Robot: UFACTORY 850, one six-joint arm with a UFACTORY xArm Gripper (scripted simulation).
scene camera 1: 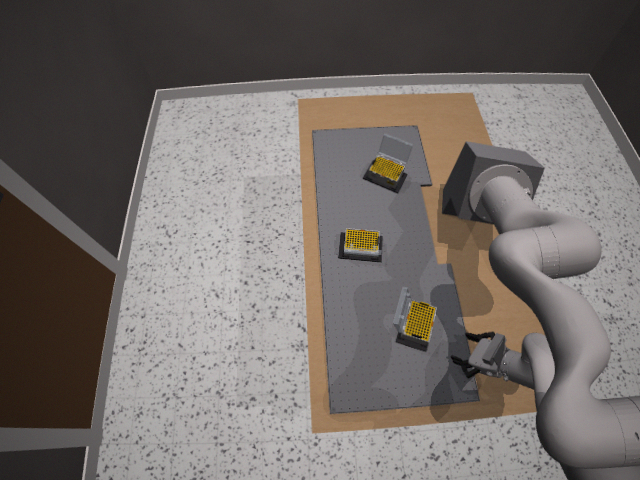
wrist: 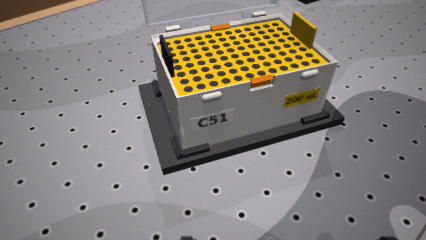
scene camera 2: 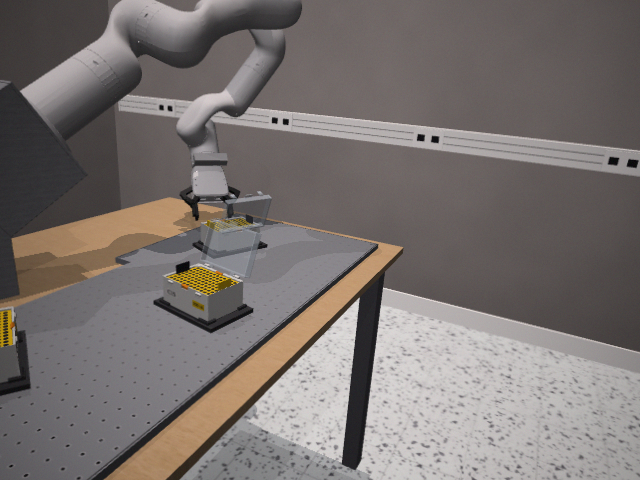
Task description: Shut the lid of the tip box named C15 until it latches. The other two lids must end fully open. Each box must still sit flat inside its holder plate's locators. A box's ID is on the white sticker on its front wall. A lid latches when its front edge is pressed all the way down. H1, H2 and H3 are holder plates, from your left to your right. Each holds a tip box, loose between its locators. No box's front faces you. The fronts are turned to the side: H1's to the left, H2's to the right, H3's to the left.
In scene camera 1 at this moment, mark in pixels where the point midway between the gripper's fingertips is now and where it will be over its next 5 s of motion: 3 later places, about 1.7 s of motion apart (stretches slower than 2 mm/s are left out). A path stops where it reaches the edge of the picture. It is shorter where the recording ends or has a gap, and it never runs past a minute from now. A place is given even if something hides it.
The gripper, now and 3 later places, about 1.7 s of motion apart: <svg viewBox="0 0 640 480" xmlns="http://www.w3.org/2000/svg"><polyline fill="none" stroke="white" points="459,346 477,334 415,306 371,257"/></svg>
